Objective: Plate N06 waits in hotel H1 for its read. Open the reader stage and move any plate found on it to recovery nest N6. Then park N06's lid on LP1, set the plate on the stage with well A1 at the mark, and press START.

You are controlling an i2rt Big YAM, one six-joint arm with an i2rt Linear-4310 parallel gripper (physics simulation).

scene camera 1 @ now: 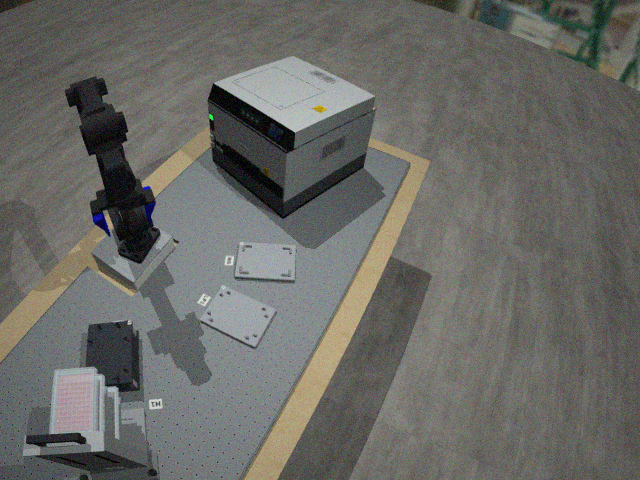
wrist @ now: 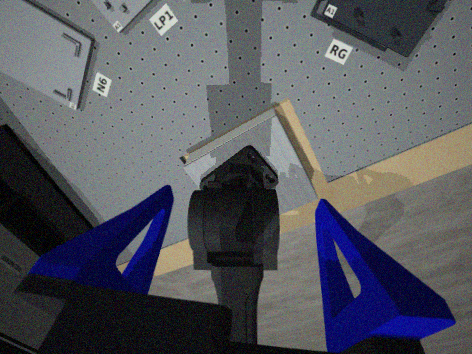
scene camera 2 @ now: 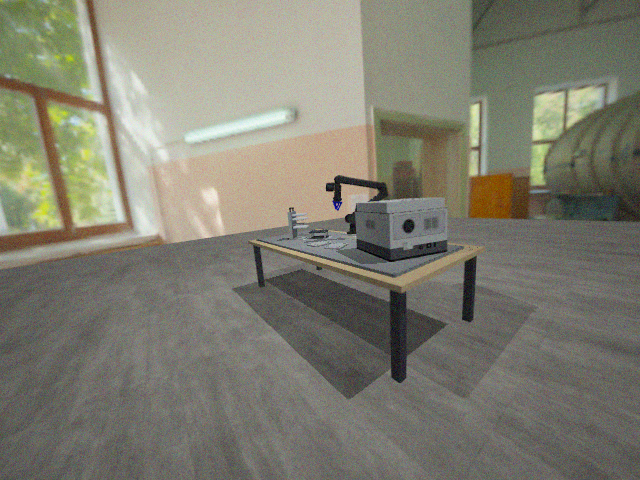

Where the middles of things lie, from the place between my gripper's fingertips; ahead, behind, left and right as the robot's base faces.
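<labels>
LP1 plate [scene camera 1: 230, 312]: my gripper 250 mm short of it, 10 mm to the right of it, 240 mm above it.
</labels>
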